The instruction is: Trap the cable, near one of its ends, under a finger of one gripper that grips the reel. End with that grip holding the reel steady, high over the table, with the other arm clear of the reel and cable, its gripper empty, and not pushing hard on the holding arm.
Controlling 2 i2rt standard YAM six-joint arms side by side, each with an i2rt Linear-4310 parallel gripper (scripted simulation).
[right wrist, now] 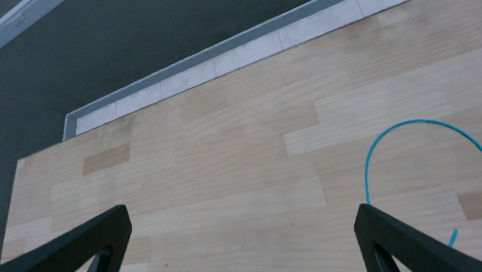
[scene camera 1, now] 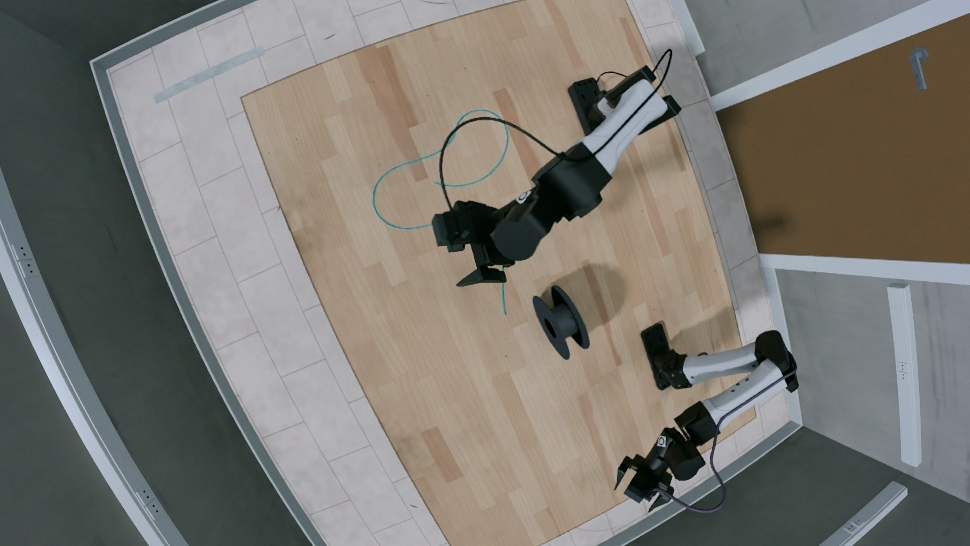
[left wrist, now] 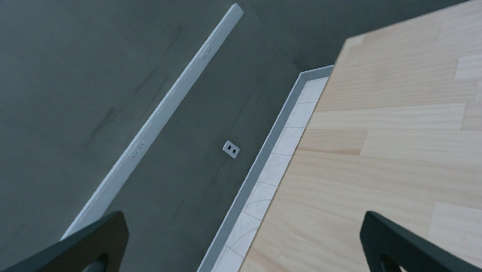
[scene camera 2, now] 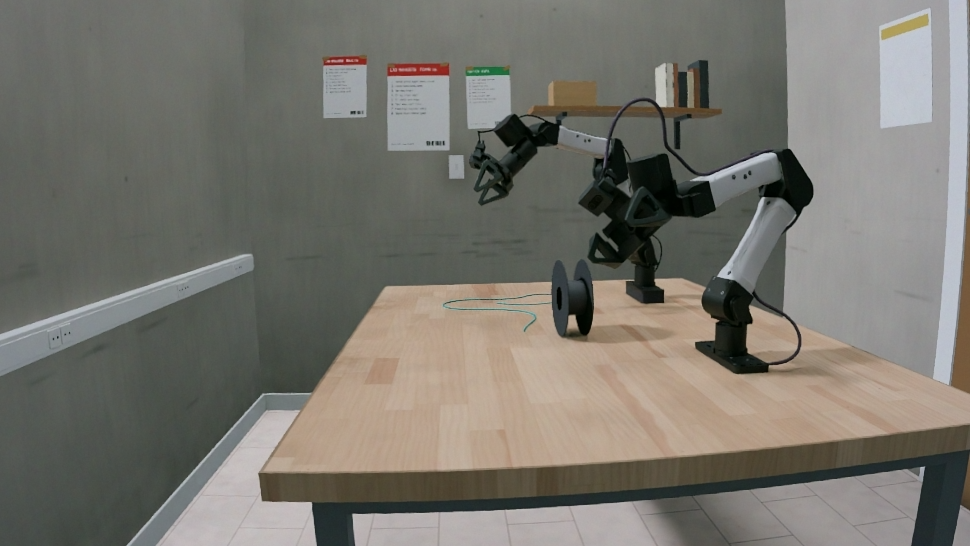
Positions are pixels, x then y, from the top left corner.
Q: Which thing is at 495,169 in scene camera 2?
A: The right gripper.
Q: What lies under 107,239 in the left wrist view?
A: The left gripper.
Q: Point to a dark reel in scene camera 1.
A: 569,322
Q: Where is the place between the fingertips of the left gripper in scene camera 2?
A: At 608,241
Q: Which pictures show the dark reel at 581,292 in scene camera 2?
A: Scene camera 1 and scene camera 2 only.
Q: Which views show the right gripper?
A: The right wrist view, scene camera 1 and scene camera 2 only.
